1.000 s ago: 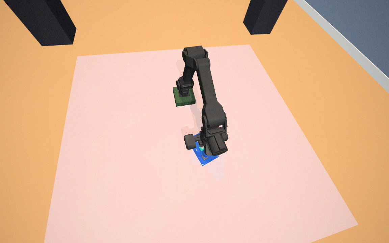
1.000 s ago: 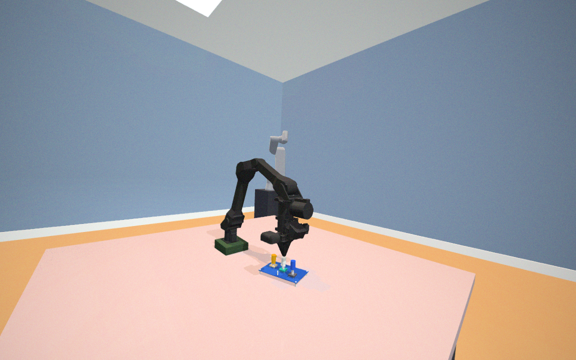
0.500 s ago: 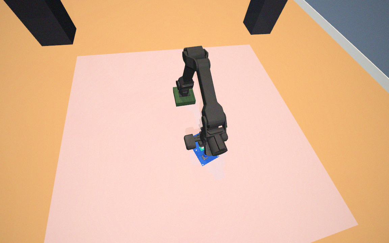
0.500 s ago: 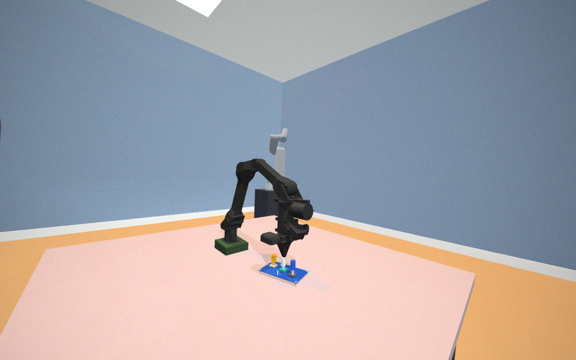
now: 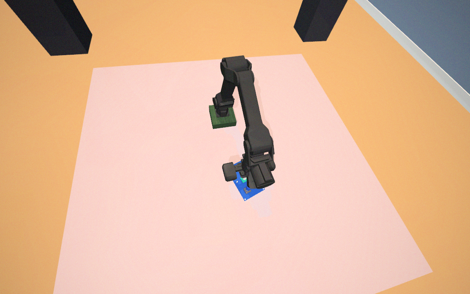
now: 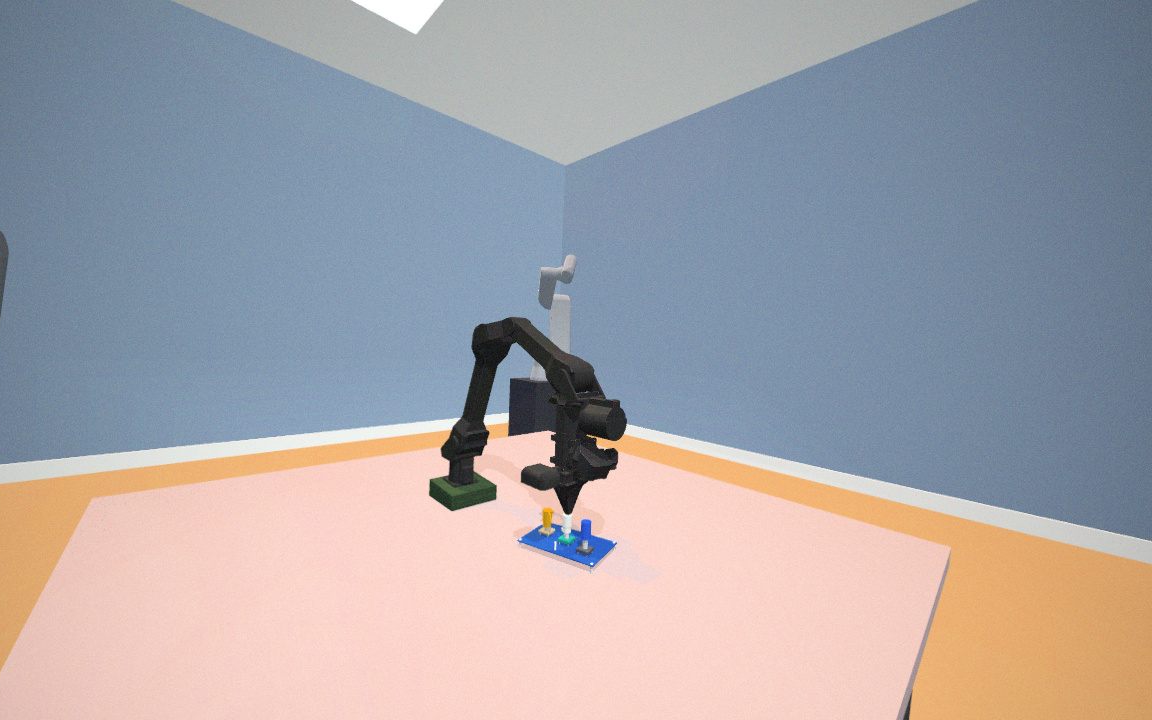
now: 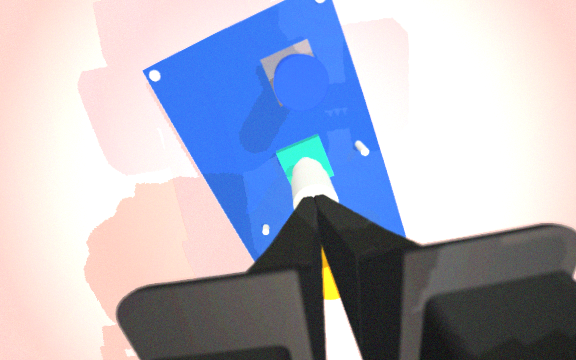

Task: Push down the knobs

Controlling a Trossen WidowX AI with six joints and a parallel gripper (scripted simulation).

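Now: gripper tip 1 cm above the white knob. Round my gripper tip: orange knob (5 cm behind, 1 cm to the right, 2 cm below).
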